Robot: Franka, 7 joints.
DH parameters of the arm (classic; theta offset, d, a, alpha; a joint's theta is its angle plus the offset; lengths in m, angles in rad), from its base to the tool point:
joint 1: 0 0.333 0 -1.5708
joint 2: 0 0 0 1.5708
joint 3: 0 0.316 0.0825 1.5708
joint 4: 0 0 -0.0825 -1.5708
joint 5: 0 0.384 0 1.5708
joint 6: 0 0 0.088 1.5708
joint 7: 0 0.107 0 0
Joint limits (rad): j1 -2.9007..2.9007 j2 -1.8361..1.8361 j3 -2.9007..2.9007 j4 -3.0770..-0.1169 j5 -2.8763..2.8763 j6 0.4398..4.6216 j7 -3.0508..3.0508
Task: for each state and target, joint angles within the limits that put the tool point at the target. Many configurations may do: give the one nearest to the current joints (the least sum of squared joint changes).
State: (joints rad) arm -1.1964 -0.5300 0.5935 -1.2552 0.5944 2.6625 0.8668
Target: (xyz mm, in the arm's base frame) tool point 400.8 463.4 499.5
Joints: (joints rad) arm -0.9295 -0.8238 1.5075 -1.9163 0.5990 2.3873 0.8668
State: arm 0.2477 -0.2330 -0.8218 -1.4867 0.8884 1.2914 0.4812
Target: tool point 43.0 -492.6 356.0
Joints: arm -0.4222 0.2500 -1.2410 -2.0958 0.7301 1.4915 0.4812
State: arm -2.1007 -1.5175 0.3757 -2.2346 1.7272 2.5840 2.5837
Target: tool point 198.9 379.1 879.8
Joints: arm -1.9104 -1.7287 0.1334 -1.6917 1.7018 2.5992 2.5837
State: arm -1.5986 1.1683 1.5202 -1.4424 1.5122 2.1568 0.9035
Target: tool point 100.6 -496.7 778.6
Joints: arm -2.3497 1.4459 2.1914 -1.6732 1.4356 1.7717 0.9035
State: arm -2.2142 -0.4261 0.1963 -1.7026 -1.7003 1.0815 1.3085
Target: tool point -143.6 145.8 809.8
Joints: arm -2.4776 -1.0153 -0.1543 -2.0032 -1.5146 0.7320 1.3085
